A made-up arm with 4 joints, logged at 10 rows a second.
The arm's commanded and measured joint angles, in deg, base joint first. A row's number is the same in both.
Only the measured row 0 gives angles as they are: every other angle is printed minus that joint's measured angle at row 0.
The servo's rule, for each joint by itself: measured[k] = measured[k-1] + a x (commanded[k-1-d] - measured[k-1]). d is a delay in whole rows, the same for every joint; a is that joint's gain. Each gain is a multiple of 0.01, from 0.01 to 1. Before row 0 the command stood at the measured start. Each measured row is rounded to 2 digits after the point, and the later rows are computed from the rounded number. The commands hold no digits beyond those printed.
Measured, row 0:
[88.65 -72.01 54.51 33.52]
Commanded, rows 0 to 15:
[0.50 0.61 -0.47 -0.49]
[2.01 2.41 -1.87 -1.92]
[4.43 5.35 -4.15 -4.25]
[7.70 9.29 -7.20 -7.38]
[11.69 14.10 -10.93 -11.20]
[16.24 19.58 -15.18 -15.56]
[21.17 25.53 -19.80 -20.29]
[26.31 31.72 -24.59 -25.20]
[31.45 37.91 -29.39 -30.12]
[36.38 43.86 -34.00 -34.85]
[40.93 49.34 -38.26 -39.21]
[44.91 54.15 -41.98 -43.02]
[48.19 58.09 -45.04 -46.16]
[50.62 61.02 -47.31 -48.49]
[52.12 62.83 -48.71 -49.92]
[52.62 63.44 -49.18 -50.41]
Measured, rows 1 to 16:
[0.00 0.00 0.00 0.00]
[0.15 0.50 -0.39 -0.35]
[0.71 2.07 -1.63 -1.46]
[1.83 4.76 -3.75 -3.44]
[3.59 8.47 -6.65 -6.24]
[6.02 13.09 -10.25 -9.76]
[9.09 18.41 -14.39 -13.88]
[12.71 24.25 -18.93 -18.43]
[16.79 30.38 -23.68 -23.24]
[21.19 36.55 -28.48 -28.12]
[25.75 42.54 -33.12 -32.90]
[30.30 48.12 -37.44 -37.38]
[34.68 53.06 -41.25 -41.38]
[38.73 57.18 -44.43 -44.77]
[42.30 60.33 -46.85 -47.41]
[45.25 62.38 -48.41 -49.19]
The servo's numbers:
d 1
a 0.30 0.82 0.84 0.71

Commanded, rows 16 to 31:
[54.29 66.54 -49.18 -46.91]
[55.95 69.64 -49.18 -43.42]
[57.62 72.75 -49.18 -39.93]
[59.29 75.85 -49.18 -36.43]
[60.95 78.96 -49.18 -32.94]
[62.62 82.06 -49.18 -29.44]
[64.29 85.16 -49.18 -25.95]
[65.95 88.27 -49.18 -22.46]
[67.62 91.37 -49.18 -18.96]
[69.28 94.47 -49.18 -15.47]
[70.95 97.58 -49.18 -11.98]
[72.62 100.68 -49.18 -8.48]
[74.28 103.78 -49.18 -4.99]
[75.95 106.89 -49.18 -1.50]
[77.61 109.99 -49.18 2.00]
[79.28 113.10 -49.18 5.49]
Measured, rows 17 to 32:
[47.46 63.25 -49.06 -50.06]
[49.51 65.95 -49.16 -47.82]
[51.44 68.98 -49.18 -44.70]
[53.29 72.07 -49.18 -41.31]
[55.09 75.17 -49.18 -37.85]
[56.85 78.28 -49.18 -34.36]
[58.58 81.38 -49.18 -30.87]
[60.29 84.48 -49.18 -27.38]
[61.99 87.59 -49.18 -23.89]
[63.68 90.69 -49.18 -20.39]
[65.36 93.79 -49.18 -16.90]
[67.04 96.90 -49.18 -13.41]
[68.71 100.00 -49.18 -9.91]
[70.38 103.10 -49.18 -6.42]
[72.05 106.21 -49.18 -2.93]
[73.72 109.31 -49.18 0.57]

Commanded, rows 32 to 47:
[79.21 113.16 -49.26 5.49]
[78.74 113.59 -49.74 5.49]
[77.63 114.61 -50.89 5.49]
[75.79 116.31 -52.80 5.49]
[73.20 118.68 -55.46 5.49]
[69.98 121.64 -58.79 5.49]
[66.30 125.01 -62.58 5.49]
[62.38 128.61 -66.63 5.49]
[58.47 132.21 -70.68 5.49]
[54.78 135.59 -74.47 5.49]
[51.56 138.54 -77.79 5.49]
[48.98 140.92 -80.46 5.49]
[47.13 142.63 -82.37 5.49]
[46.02 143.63 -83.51 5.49]
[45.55 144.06 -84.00 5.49]
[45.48 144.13 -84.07 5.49]
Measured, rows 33 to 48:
[75.39 112.42 -49.18 4.06]
[76.54 113.03 -49.25 5.08]
[77.20 113.49 -49.66 5.37]
[77.33 114.41 -50.69 5.46]
[76.87 115.97 -52.46 5.48]
[75.77 118.19 -54.98 5.49]
[74.03 121.02 -58.18 5.49]
[71.71 124.29 -61.88 5.49]
[68.91 127.83 -65.87 5.49]
[65.78 131.42 -69.91 5.49]
[62.48 134.84 -73.74 5.49]
[59.20 137.87 -77.14 5.49]
[56.13 140.37 -79.93 5.49]
[53.43 142.22 -81.98 5.49]
[51.21 143.38 -83.27 5.49]
[49.51 143.94 -83.88 5.49]

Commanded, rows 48 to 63:
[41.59 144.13 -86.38 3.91]
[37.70 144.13 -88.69 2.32]
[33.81 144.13 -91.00 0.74]
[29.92 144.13 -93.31 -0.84]
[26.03 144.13 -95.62 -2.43]
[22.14 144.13 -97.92 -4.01]
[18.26 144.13 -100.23 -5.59]
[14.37 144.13 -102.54 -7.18]
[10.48 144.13 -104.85 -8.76]
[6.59 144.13 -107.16 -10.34]
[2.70 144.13 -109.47 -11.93]
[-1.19 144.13 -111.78 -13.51]
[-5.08 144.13 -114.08 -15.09]
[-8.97 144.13 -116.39 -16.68]
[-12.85 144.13 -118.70 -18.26]
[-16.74 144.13 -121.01 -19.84]
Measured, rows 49 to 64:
[48.30 144.10 -84.04 5.49]
[46.29 144.12 -86.01 4.37]
[43.71 144.13 -88.26 2.91]
[40.74 144.13 -90.56 1.37]
[37.49 144.13 -92.87 -0.20]
[34.05 144.13 -95.18 -1.78]
[30.48 144.13 -97.48 -3.36]
[26.81 144.13 -99.79 -4.94]
[23.08 144.13 -102.10 -6.53]
[19.30 144.13 -104.41 -8.11]
[15.49 144.13 -106.72 -9.69]
[11.65 144.13 -109.03 -11.28]
[7.80 144.13 -111.34 -12.86]
[3.94 144.13 -113.64 -14.44]
[0.07 144.13 -115.95 -16.03]
[-3.81 144.13 -118.26 -17.61]

